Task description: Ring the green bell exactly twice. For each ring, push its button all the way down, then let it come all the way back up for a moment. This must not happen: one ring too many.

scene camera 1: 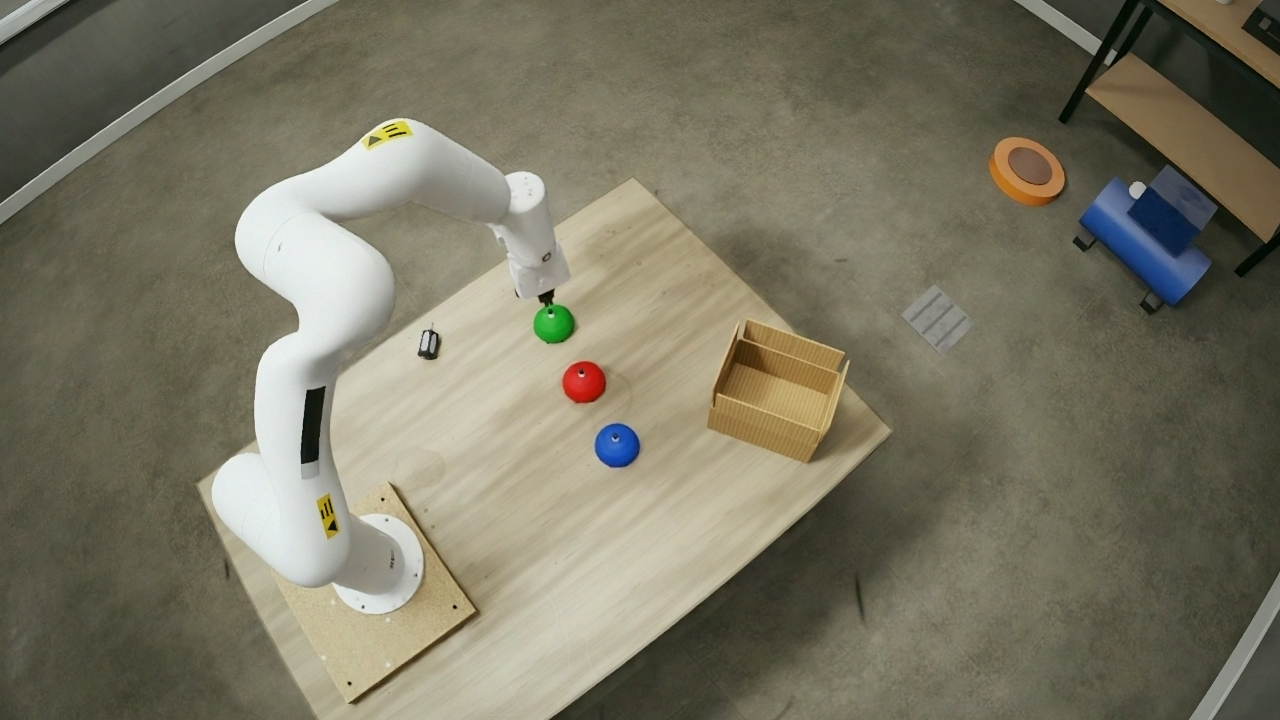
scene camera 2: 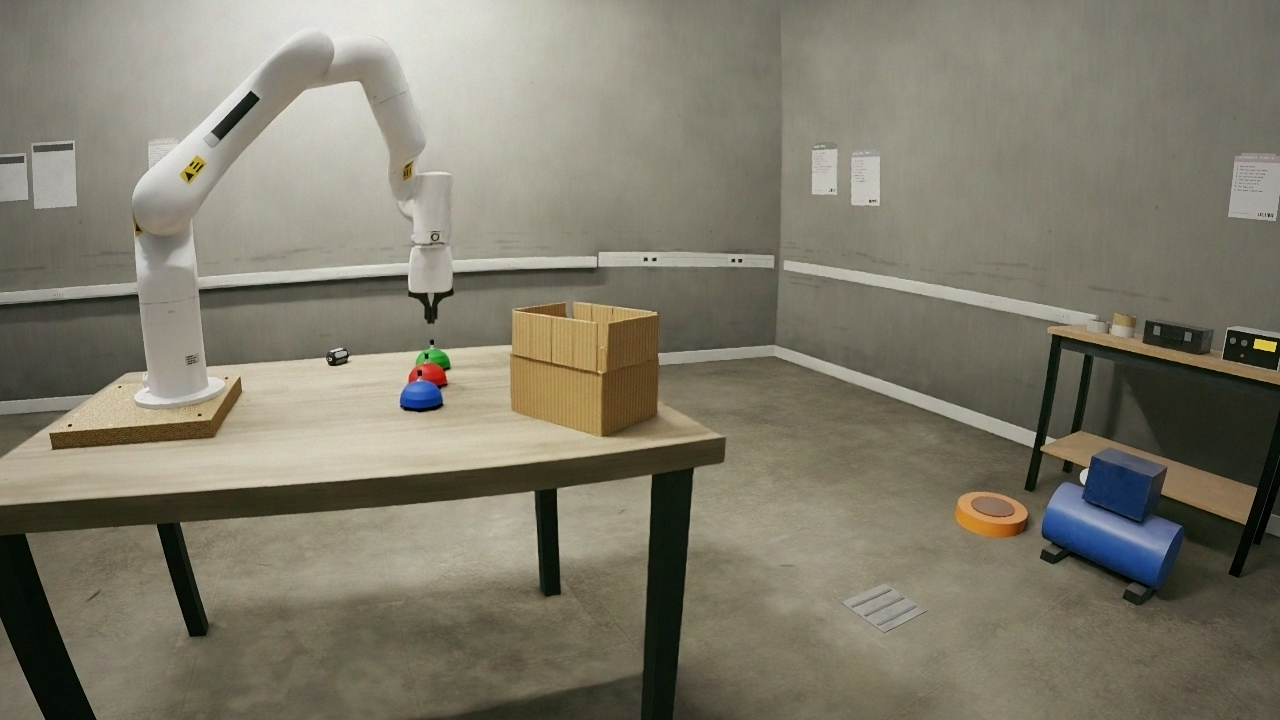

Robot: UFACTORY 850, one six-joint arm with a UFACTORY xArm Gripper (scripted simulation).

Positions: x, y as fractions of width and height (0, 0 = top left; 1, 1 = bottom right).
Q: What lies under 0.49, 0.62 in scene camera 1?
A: A blue bell.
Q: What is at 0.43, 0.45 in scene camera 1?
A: A green bell.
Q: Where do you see a cardboard box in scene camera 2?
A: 0.44, 0.52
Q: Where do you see a red bell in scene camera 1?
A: At 0.46, 0.53
